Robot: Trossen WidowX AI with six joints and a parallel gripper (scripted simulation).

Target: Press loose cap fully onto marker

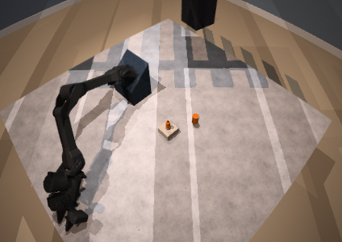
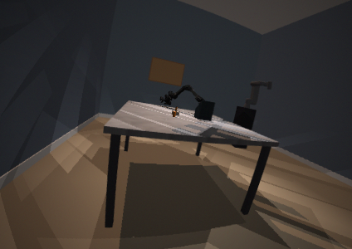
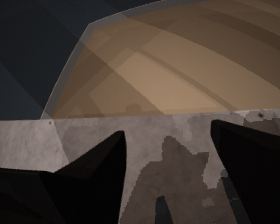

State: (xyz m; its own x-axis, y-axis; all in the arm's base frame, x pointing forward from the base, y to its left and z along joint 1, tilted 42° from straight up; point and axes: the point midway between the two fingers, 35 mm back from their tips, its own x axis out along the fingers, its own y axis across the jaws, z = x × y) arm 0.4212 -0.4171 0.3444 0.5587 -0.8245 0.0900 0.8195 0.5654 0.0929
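The orange cap is 710 mm to the left of my gripper tip, 110 mm behind it and 20 mm below it.
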